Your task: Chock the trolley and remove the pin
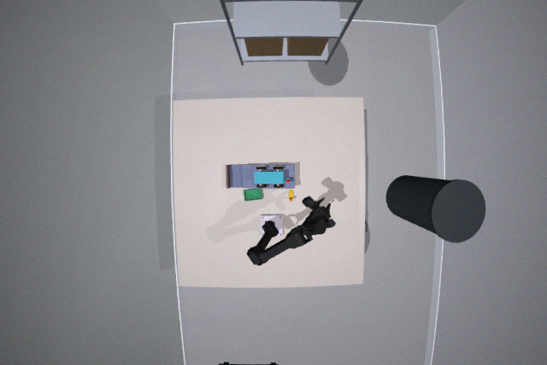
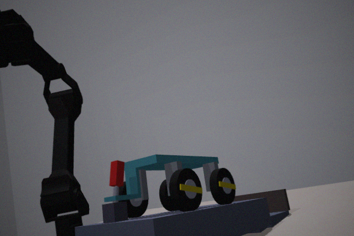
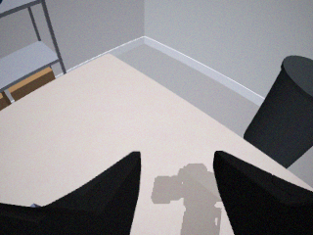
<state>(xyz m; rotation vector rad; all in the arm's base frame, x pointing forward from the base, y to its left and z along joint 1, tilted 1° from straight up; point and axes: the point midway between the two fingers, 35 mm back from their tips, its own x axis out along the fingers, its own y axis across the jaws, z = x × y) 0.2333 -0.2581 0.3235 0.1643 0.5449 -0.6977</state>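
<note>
The yellow chock is 40 mm behind my gripper tip, 150 mm to the left of it and 310 mm below it. Also, from my gripper tip: blue-grey ramp: 70 mm ahead, 310 mm to the left, 290 mm below; teal trolley: 70 mm ahead, 300 mm to the left, 220 mm below; red-headed stop pin: 70 mm ahead, 190 mm to the left, 200 mm below.
</note>
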